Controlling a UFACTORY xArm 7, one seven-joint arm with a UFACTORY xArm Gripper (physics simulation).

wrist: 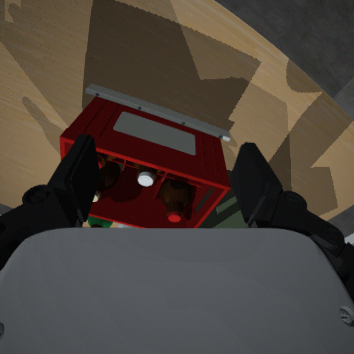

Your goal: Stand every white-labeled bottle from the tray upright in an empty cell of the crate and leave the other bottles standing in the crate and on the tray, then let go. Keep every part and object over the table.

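Frame: origin at the arm's base, x left, y ahead, z down, level; centimetres.
Where they show: gripper, fingertip midpoint: (167,157).
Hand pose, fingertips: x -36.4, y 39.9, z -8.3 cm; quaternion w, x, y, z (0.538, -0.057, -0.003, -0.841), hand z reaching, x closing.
Note:
Things, the pixels of their top centre, and the offset from my fingertips. "spot": a spot on its surface instead. Level surfaces: height alone.
- red crate, top centre: (137,199) dz +13.5, dx +21.4, dy -4.0 cm
- bottle with a white cap, top centre: (144,180) dz +14.6, dx +17.3, dy -3.5 cm
- brown bottle with a red cap, top centre: (173,218) dz +14.6, dx +24.3, dy -13.2 cm
- brown bottle, top centre: (90,197) dz +14.6, dx +27.4, dy +3.7 cm
- cream cap, surface spot: (96,198) spot: dz +14.6, dx +27.1, dy +2.6 cm
- grey metal strip, surface spot: (157,113) spot: dz +28.0, dx +11.7, dy -1.5 cm
- wooden table, surface height: dz +31.0 cm
- green object, top centre: (92,238) dz +14.9, dx +45.2, dy -0.5 cm
The red crate (165,172) is in the middle of the wrist view, between and beyond my fingers, with a pale panel on its side. My gripper (167,157) is wide open, with no bottle between its fingertips. In the crate stand a bottle with a white cap (145,179), a brown bottle with a red cap (177,194) and, at the left, a brown bottle (109,176) partly behind my left finger. A cream cap (96,198) and another red cap (101,161) show beside that finger. Bottle labels cannot be seen. The tray cannot be made out.
A grey metal strip (157,113) lies along the crate's panelled side on the wooden table (45,65). A green object (100,221) shows partly below the crate's left end. A dark green surface (227,210) lies at its right. The table's curved edge runs along the upper right.

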